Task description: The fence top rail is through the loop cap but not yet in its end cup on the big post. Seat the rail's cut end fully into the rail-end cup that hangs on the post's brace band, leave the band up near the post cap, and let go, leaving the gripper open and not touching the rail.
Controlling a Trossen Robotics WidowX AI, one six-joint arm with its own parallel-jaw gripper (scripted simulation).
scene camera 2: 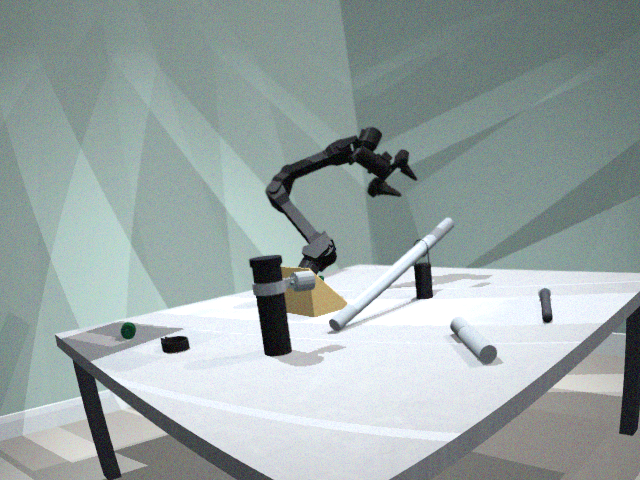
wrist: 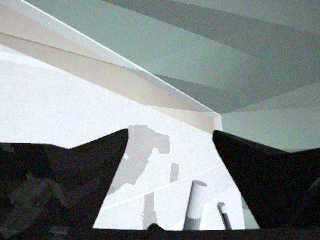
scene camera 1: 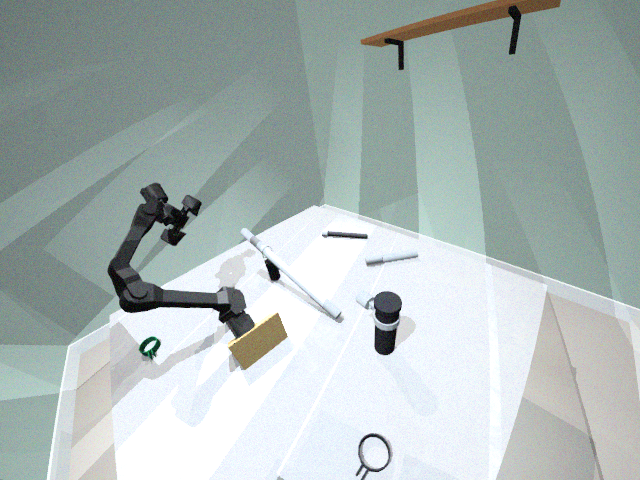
Path:
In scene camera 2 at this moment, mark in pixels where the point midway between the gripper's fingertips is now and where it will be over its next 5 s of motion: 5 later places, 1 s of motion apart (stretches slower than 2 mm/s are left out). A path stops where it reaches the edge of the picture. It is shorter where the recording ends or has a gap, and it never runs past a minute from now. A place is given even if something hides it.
My gripper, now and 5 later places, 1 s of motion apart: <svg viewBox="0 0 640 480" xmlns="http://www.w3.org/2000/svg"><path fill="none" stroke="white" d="M408 187L408 214L327 230L300 259L307 280L313 294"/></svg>

